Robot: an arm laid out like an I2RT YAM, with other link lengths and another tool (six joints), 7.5 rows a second.
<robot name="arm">
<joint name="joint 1" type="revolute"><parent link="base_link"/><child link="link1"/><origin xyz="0 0 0.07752"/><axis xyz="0 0 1"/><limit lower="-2.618" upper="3.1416"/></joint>
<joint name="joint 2" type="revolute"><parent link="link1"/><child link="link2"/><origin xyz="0.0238 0.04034 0.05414" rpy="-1.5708 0 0"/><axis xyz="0 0 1"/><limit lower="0" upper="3.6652"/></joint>
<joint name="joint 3" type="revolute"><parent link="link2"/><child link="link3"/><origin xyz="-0.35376 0 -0.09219" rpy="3.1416 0 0"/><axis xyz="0 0 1"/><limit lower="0" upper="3.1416"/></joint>
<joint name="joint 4" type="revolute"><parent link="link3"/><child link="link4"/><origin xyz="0.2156 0.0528 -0.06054"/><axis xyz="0 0 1"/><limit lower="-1.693" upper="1.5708"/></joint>
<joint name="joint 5" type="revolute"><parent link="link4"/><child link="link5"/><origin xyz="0.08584 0.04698 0.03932" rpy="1.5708 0 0"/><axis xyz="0 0 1"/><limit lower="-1.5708" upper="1.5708"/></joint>
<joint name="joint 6" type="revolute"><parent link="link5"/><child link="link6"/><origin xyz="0.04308 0 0.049" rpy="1.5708 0 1.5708"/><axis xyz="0 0 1"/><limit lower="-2.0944" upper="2.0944"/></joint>
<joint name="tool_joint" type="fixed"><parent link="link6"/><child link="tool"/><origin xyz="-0.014 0.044 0.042" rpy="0 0.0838 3.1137"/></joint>
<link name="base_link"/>
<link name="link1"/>
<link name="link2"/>
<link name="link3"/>
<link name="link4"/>
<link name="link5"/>
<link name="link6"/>
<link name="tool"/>
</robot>
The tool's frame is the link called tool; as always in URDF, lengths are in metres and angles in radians.
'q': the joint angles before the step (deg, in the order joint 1, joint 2, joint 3, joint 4, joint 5, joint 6). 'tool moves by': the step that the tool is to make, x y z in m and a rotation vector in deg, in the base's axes. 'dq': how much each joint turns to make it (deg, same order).
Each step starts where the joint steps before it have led.
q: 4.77 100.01 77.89 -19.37 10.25 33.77
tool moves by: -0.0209 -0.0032 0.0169 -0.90 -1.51 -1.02
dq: 0.15 -4.30 -1.49 -1.37 1.55 -0.01
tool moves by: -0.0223 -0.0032 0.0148 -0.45 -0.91 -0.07
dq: -0.09 -4.13 -1.16 -2.01 0.32 -0.42
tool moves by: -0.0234 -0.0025 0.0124 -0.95 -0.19 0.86
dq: 0.01 -3.89 -0.71 -2.79 -0.06 -1.31
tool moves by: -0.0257 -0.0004 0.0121 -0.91 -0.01 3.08
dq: 0.06 -3.98 -0.42 -3.11 -1.80 -2.64
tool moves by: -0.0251 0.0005 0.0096 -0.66 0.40 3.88
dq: 0.03 -3.54 -0.10 -3.45 -2.64 -2.91
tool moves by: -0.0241 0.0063 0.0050 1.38 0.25 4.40
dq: 0.68 -3.39 -1.11 -2.28 -3.79 -1.21
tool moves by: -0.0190 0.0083 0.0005 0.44 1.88 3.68
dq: 1.70 -1.93 -0.20 -3.51 -1.95 -0.75
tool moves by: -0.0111 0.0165 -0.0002 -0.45 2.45 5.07
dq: 3.92 -0.13 1.08 -3.68 -0.83 -0.79
